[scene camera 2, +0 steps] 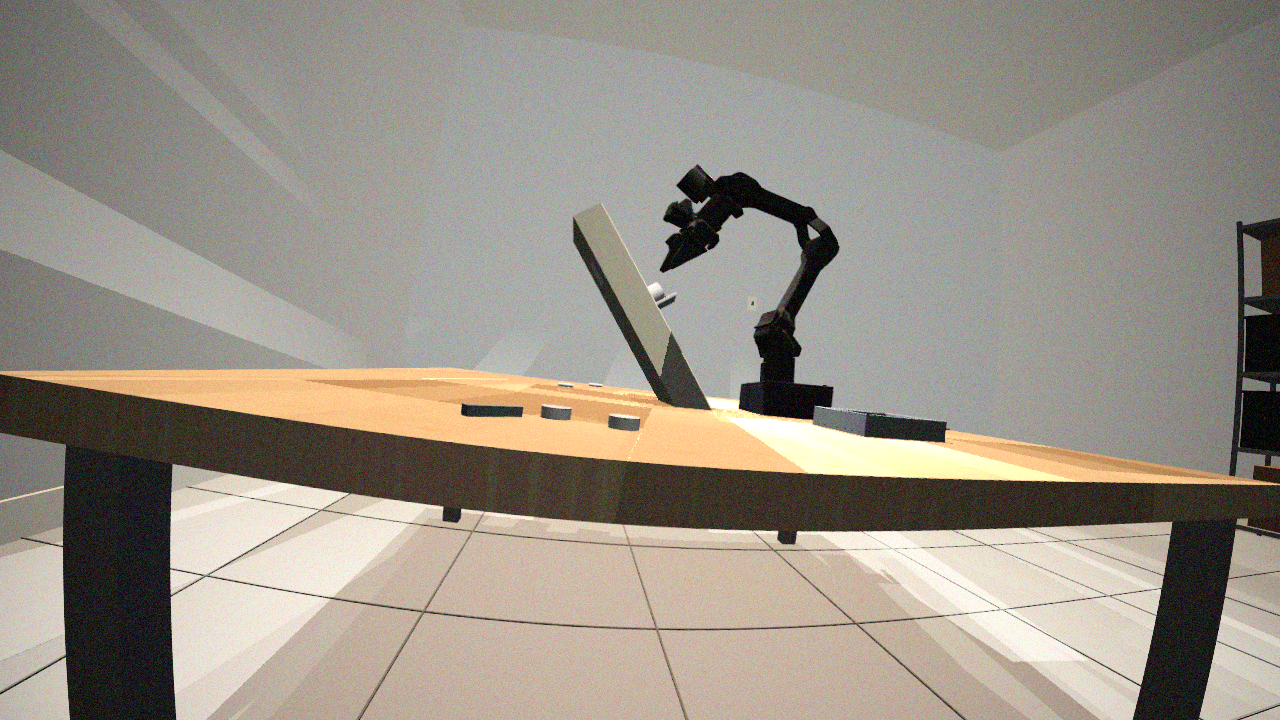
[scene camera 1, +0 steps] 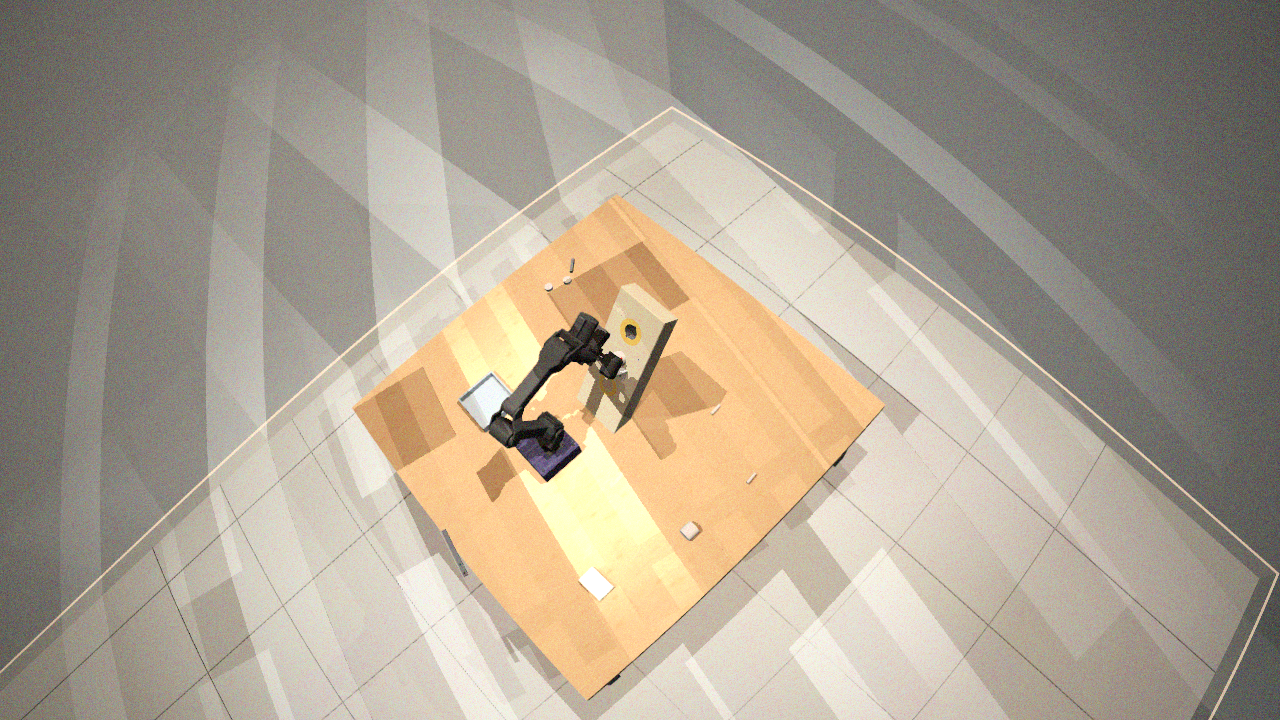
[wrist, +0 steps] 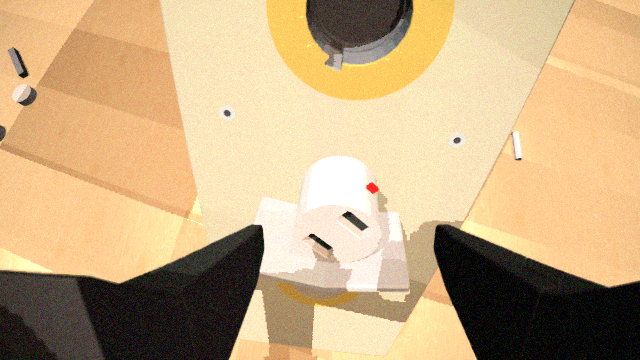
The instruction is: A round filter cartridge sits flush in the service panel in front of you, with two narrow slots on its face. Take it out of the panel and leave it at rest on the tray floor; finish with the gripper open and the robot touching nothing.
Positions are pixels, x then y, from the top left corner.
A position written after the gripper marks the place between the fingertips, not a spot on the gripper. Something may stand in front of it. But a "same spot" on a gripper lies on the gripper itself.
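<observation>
You can see the gripper in the wrist view, in scene camera 2 and in scene camera 1 [607, 354]. On the gripper, [wrist: 202, 298] and [scene camera 2: 679, 247] are the same spot. There's a beige panel too, and on the panel [wrist: 427, 102] and [scene camera 1: 635, 350] are the same spot.
</observation>
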